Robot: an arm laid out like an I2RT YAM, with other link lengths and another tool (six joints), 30 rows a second.
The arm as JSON. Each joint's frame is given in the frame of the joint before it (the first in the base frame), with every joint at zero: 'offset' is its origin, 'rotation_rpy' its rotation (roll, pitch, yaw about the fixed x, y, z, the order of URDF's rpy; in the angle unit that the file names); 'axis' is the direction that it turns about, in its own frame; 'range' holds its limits. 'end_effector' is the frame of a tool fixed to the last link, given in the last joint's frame.
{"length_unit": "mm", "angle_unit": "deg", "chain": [
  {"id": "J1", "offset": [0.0, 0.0, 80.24], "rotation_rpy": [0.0, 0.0, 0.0], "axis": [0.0, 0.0, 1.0], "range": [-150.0, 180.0]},
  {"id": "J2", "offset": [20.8, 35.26, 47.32], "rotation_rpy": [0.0, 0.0, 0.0], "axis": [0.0, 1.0, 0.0], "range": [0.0, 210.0]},
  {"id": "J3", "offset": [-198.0, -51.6, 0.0], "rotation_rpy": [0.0, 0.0, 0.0], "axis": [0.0, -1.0, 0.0], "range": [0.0, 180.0]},
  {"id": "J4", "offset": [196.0, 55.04, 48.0], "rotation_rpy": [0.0, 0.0, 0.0], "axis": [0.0, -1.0, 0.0], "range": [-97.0, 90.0]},
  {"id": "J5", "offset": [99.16, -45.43, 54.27], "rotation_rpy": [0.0, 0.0, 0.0], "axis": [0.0, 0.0, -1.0], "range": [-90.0, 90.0]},
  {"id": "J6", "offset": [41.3, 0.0, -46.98], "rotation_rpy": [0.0, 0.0, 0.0], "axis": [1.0, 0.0, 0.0], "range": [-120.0, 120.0]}
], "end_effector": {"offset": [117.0, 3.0, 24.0], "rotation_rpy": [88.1, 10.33, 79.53]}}
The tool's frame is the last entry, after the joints.
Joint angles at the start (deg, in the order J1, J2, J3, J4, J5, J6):
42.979 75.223 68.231 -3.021 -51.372 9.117
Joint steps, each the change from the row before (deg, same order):
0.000 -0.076 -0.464 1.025 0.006 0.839
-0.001 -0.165 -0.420 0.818 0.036 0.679
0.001 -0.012 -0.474 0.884 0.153 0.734
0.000 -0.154 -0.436 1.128 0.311 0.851
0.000 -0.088 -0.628 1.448 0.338 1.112
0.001 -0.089 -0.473 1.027 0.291 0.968
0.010 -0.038 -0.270 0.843 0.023 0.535
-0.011 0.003 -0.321 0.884 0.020 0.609
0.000 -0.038 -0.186 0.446 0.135 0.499
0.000 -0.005 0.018 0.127 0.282 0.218
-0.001 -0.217 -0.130 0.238 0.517 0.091
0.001 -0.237 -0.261 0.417 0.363 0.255
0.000 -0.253 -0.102 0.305 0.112 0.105
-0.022 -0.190 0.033 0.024 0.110 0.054
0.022 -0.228 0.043 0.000 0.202 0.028
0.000 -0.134 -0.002 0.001 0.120 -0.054
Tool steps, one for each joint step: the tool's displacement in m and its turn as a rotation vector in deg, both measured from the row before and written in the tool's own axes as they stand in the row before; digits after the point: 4 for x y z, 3 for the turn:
-0.0002 0.0008 -0.0001 -0.330 -0.013 0.407
0.0000 0.0008 -0.0004 -0.303 -0.038 0.298
-0.0008 -0.0001 0.0002 -0.189 -0.150 0.446
-0.0007 0.0018 -0.0004 -0.496 -0.299 0.287
-0.0011 0.0012 -0.0001 -0.505 -0.315 0.508
-0.0009 0.0008 -0.0001 -0.335 -0.266 0.541
0.0001 0.0013 -0.0002 -0.372 0.015 0.133
-0.0002 0.0008 -0.0001 -0.323 -0.002 0.241
-0.0004 0.0005 -0.0001 -0.151 -0.117 0.302
-0.0007 0.0007 0.0000 -0.103 -0.271 0.124
-0.0007 0.0013 -0.0005 -0.285 -0.494 -0.107
-0.0004 0.0011 -0.0006 -0.296 -0.334 0.011
0.0006 0.0018 -0.0009 -0.348 -0.080 -0.179
0.0002 0.0014 -0.0007 -0.198 -0.114 -0.097
0.0004 0.0016 -0.0007 -0.225 -0.160 -0.138
0.0001 0.0008 -0.0004 -0.126 -0.110 -0.133

